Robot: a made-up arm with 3 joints. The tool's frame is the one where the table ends. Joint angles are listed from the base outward.
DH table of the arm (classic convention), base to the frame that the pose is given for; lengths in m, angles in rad. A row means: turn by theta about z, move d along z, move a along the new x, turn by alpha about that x. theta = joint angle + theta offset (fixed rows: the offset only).
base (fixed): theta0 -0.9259, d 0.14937, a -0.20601, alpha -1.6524
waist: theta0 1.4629, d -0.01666, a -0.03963, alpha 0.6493
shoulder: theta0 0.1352, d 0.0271, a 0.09, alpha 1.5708
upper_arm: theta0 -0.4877, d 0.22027, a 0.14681, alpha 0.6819
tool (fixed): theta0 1.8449, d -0.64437, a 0, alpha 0
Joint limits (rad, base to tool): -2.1..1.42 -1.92..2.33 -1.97..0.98
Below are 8 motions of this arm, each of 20 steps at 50 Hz.
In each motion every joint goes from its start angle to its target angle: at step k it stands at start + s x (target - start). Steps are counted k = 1, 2, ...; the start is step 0. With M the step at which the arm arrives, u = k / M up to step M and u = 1 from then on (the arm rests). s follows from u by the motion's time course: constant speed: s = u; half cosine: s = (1 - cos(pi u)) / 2; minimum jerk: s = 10 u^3 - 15 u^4 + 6 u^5.
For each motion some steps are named. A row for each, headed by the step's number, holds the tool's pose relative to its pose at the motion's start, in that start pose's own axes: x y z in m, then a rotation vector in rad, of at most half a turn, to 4 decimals.
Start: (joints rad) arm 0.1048 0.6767 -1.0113
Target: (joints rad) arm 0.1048 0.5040 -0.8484
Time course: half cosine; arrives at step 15
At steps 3, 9, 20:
3: 0.0118 0.0029 0.0023 0.0040 -0.0182 0.0129
9: 0.0788 0.0215 0.0204 0.0237 -0.1232 0.0916
20: 0.1181 0.0342 0.0355 0.0326 -0.1867 0.1428

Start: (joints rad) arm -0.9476 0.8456 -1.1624
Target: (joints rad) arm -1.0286 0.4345 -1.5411
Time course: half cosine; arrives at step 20
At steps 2, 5, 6, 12, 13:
2: 0.0040 -0.0048 0.0032 -0.0084 -0.0098 -0.0067
5: 0.0232 -0.0279 0.0201 -0.0488 -0.0589 -0.0408
6: 0.0319 -0.0388 0.0289 -0.0677 -0.0831 -0.0581
12: 0.0841 -0.1128 0.1027 -0.1909 -0.2688 -0.1991
13: 0.0902 -0.1234 0.1154 -0.2075 -0.2992 -0.2236

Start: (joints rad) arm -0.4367 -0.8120 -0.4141
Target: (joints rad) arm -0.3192 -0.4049 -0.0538
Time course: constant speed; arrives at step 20
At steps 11, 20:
11: -0.0838 0.1486 -0.0565 0.2888 0.1399 0.0160
20: -0.1411 0.2812 -0.0602 0.5373 0.2192 0.0003

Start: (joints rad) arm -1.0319 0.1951 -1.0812
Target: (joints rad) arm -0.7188 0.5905 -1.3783
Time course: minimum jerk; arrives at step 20
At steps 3, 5, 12, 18, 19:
3: -0.0114 -0.0018 -0.0023 -0.0018 0.0183 -0.0109
5: -0.0448 -0.0066 -0.0076 -0.0074 0.0715 -0.0418
12: -0.2987 -0.0143 0.0130 -0.0603 0.4792 -0.2542
18: -0.4230 0.0000 0.0671 -0.0947 0.7020 -0.3499
19: -0.4258 0.0005 0.0687 -0.0955 0.7074 -0.3520

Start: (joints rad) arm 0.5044 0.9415 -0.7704
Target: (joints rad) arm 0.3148 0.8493 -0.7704
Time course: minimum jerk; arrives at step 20
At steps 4, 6, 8, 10, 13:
4: 0.0068 -0.0035 0.0031 -0.0086 -0.0096 0.0087
6: 0.0193 -0.0095 0.0089 -0.0242 -0.0272 0.0245
8: 0.0375 -0.0177 0.0180 -0.0468 -0.0530 0.0478
10: 0.0591 -0.0264 0.0296 -0.0734 -0.0836 0.0755
13: 0.0904 -0.0371 0.0479 -0.1113 -0.1283 0.1159

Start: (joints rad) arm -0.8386 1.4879 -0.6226
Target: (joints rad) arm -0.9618 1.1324 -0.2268
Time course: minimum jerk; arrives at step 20
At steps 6, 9, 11, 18, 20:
6: 0.0452 0.0020 0.0136 -0.0113 -0.0586 0.0787
9: 0.1085 0.0111 0.0380 -0.0314 -0.1394 0.2015
11: 0.1525 0.0227 0.0592 -0.0495 -0.1956 0.2992
18: 0.2321 0.0600 0.1082 -0.0957 -0.2983 0.5178
20: 0.2336 0.0609 0.1093 -0.0969 -0.3002 0.5226

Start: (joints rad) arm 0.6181 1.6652 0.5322
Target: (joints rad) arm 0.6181 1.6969 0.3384
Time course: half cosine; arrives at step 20
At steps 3, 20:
3: -0.0024 -0.0033 0.0007 -0.0051 0.0014 -0.0093
20: -0.0501 -0.0549 0.0152 -0.0934 0.0280 -0.1704

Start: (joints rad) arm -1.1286 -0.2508 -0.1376
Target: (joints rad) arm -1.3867 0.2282 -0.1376
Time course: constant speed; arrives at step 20
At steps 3, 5, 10, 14, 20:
3: -0.0078 0.0237 -0.0127 0.0459 0.0105 -0.0035
5: -0.0134 0.0397 -0.0206 0.0764 0.0183 -0.0055
10: -0.0287 0.0804 -0.0383 0.1517 0.0407 -0.0091
14: -0.0425 0.1134 -0.0502 0.2110 0.0616 -0.0108
20: -0.0660 0.1630 -0.0642 0.2981 0.0981 -0.0117

